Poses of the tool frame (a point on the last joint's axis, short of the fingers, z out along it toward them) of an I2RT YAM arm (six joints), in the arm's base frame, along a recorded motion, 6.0 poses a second.
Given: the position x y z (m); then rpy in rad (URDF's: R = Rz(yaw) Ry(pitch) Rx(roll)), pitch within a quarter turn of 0, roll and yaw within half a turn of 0.
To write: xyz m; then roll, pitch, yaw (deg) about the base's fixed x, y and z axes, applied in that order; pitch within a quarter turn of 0, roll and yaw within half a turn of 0. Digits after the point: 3 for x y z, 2 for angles.
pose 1, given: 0.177 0.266 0.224 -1.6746 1.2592 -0.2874
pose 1, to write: 0.177 0.266 0.224 -95.95 72.15 -16.47
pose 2, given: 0.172 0.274 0.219 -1.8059 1.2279 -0.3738
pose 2, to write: 0.172 0.274 0.219 -103.47 70.35 -21.42
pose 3, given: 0.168 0.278 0.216 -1.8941 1.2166 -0.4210
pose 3, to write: 0.168 0.278 0.216 -108.52 69.71 -24.12
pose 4, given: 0.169 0.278 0.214 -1.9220 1.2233 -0.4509
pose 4, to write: 0.169 0.278 0.214 -110.12 70.09 -25.83
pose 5, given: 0.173 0.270 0.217 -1.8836 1.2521 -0.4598
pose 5, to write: 0.173 0.270 0.217 -107.92 71.74 -26.34
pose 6, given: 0.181 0.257 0.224 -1.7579 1.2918 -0.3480
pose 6, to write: 0.181 0.257 0.224 -100.72 74.01 -19.94
